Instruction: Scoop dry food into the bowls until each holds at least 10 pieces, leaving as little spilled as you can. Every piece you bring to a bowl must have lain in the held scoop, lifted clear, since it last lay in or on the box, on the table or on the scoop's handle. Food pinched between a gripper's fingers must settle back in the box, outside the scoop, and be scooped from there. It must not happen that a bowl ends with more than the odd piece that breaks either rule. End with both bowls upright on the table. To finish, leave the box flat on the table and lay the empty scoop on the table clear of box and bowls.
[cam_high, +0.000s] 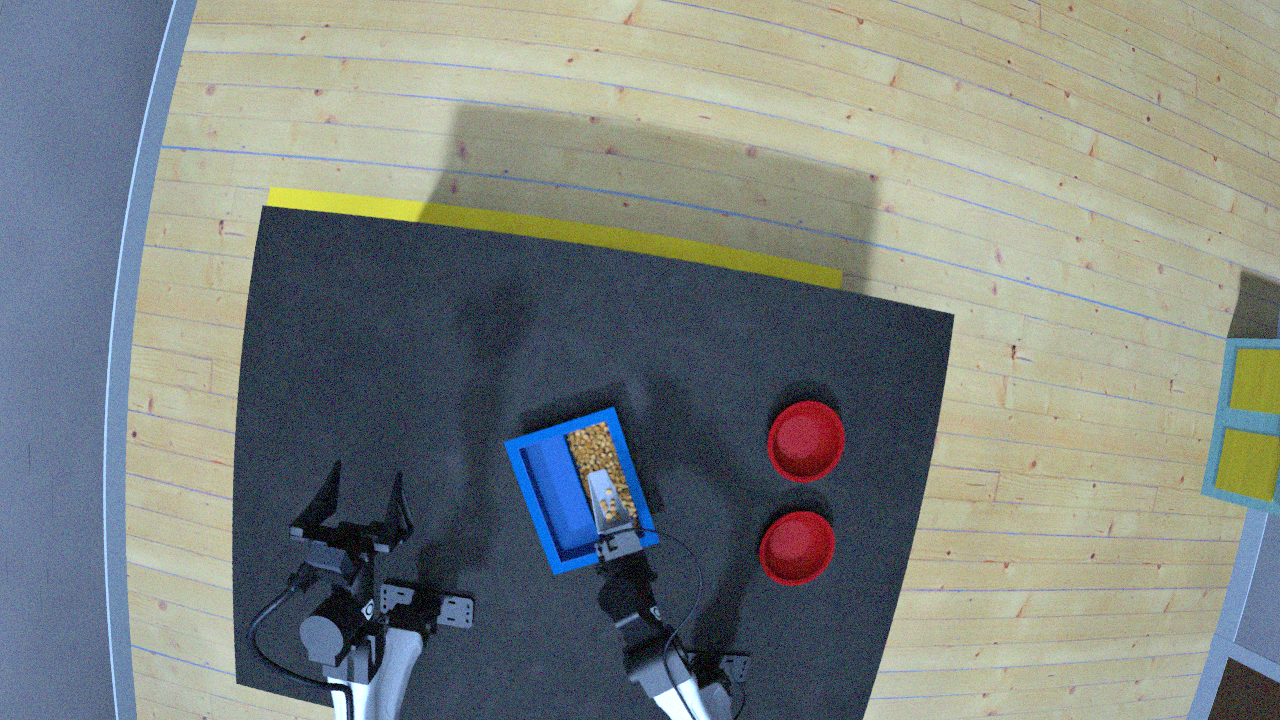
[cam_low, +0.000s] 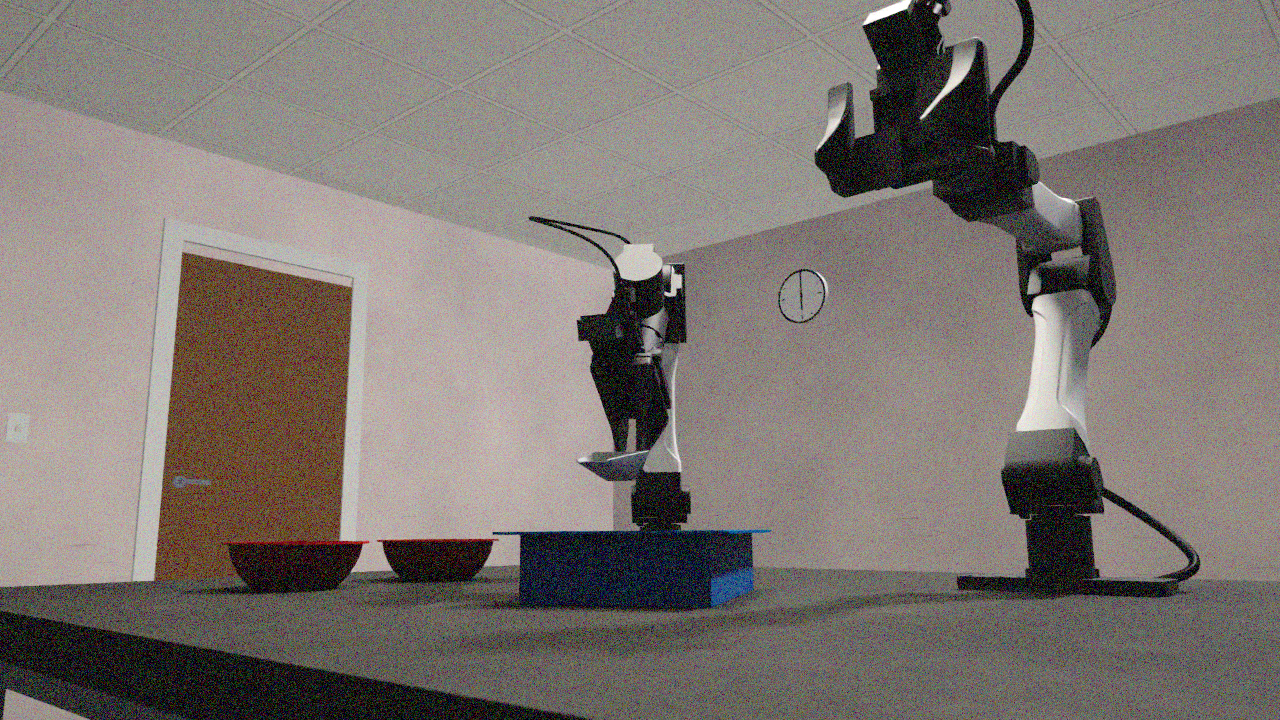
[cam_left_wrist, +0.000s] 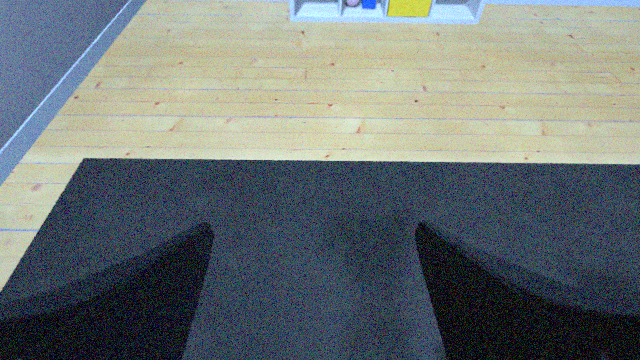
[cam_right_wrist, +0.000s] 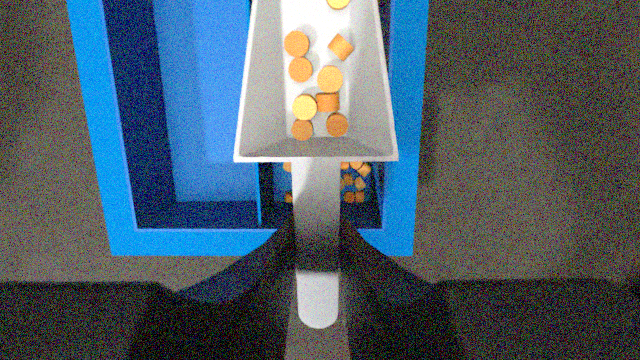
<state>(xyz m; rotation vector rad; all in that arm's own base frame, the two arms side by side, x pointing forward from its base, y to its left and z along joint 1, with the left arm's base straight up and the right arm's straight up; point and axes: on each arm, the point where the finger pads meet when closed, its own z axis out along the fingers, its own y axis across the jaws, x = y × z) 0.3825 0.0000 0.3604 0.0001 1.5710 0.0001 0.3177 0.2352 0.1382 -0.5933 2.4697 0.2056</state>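
Right now the blue box is 90 mm below my right hand, 80 mm to the left of it and 50 mm ahead of it. Also, from my right hand: grey scoop (40 mm ahead, 30 mm to the left, 10 mm below).
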